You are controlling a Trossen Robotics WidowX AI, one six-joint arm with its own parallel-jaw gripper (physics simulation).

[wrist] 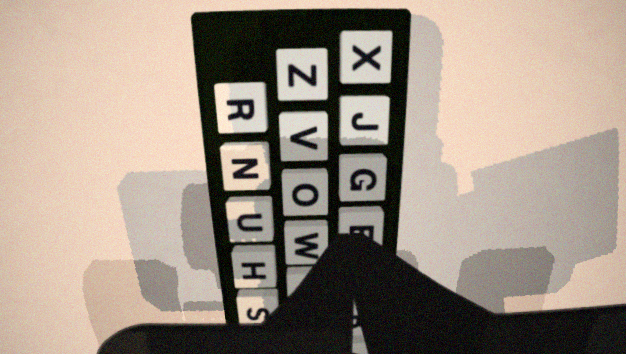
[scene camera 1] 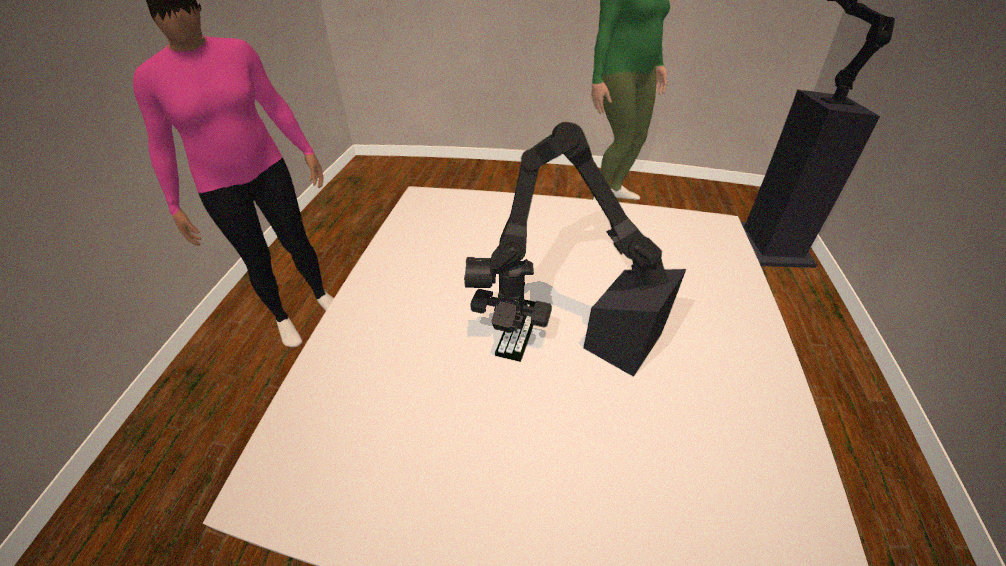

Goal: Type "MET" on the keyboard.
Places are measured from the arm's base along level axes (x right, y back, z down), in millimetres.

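Pixels of known places: gripper, between the fingertips: (wrist: 349, 246); arm's base, origin of its link: (scene camera 1: 652, 279).
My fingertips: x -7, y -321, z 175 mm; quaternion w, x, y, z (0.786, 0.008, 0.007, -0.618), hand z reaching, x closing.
For each thing: its middle in the pictures, then the offset to it from my fingertips. Level surfaces: height alone.
- keyboard, middle of its body: (wrist: 307, 288) (scene camera 1: 518, 327) dx +23, dy +20, dz +15 mm
- E key, middle of its body: (wrist: 360, 229) dx +0, dy -5, dz +9 mm
- G key, middle of its body: (wrist: 362, 177) dx -18, dy -10, dz +9 mm
- W key, middle of its body: (wrist: 306, 242) dx +0, dy +14, dz +9 mm
- pale mat, height of its surface: dz +22 mm
The keyboard (scene camera 1: 508, 356) (wrist: 232, 45) is a dark board with white letter keys. It lies on the pale mat, partly under my gripper in the scene view. My gripper (scene camera 1: 507, 325) (wrist: 349, 246) is shut and empty, pointing down. In the wrist view its tips cover the lower part of the E key (wrist: 361, 216). Whether they touch the key cannot be told. The G key (wrist: 363, 178) is just above E, and the W key (wrist: 305, 243) is to its left. The M and T keys do not show in the wrist view; the gripper hides part of the board.
The pale mat (scene camera 1: 492, 457) lies on a wooden floor. My arm's dark base block (scene camera 1: 622, 323) stands right of the keyboard. A figure in pink (scene camera 1: 218, 119) stands at the left and one in green (scene camera 1: 633, 35) at the back. A dark pedestal (scene camera 1: 809, 175) with another arm stands back right.
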